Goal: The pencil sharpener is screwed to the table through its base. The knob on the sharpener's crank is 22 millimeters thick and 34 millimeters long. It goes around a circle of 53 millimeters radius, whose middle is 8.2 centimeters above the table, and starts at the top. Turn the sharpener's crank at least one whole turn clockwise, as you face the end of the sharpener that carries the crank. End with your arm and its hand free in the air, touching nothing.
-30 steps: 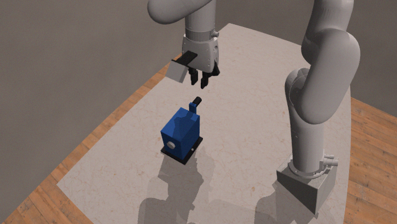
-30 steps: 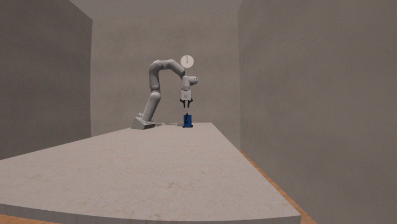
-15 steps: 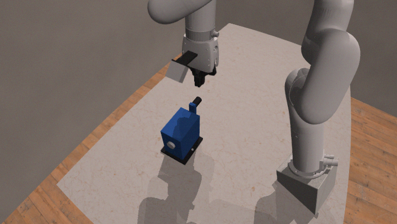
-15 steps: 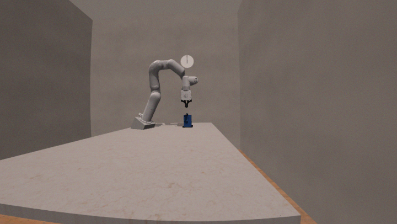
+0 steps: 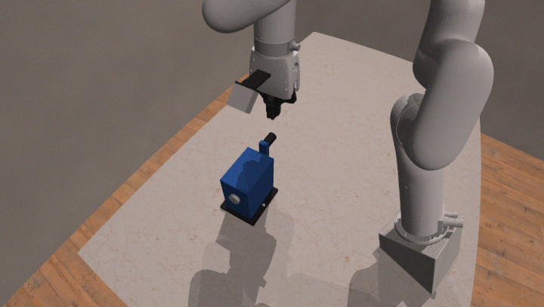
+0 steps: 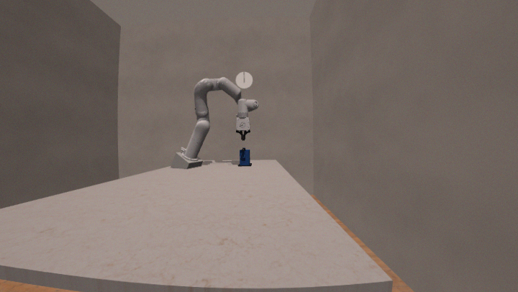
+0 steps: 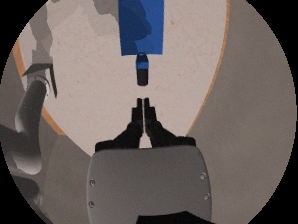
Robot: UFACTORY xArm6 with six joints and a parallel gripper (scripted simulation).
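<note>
Right now my hand is 20 mm to the right of the black knob and 90 mm above it.
</note>
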